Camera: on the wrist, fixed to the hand. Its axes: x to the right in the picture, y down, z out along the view.
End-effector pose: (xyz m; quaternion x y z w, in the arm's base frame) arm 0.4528 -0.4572 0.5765 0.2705 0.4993 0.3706 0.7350
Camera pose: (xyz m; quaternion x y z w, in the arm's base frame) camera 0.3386 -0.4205 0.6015 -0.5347 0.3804 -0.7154 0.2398
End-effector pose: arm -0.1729 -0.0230 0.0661 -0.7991 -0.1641 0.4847 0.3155
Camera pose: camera -0.0937 -0.1160 0.0574 0.1294 -0.7082 -0.4566 0.5227
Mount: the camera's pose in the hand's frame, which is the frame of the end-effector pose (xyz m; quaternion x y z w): -0.0093 0.0718 -0.0988 -0.0403 -0.1645 0.9846 0.0436
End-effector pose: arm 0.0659 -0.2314 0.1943 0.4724 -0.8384 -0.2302 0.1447
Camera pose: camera 0.0640 -0.2159 0.3158 -0.8486 -0.5162 0.0209 0.1141
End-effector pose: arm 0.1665 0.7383 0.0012 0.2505 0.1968 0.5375 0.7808
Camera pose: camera 0.0531 0.7686 -0.0339 -0.2616 0.3882 -0.7589 0.4527
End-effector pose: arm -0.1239 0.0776 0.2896 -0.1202 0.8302 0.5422 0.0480
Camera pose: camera -0.1280 0.0164 0.3956 -0.8994 -0.1248 -0.1241 0.4000
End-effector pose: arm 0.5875 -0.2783 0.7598 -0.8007 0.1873 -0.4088 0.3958
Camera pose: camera 0.5043 -0.3643 0.7334 0.0663 0.7479 0.5111 0.4183
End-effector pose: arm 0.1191 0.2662 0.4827 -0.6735 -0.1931 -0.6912 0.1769
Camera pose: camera 0.0704 0.1542 0.4737 -0.3403 0.6535 0.2471 0.6294
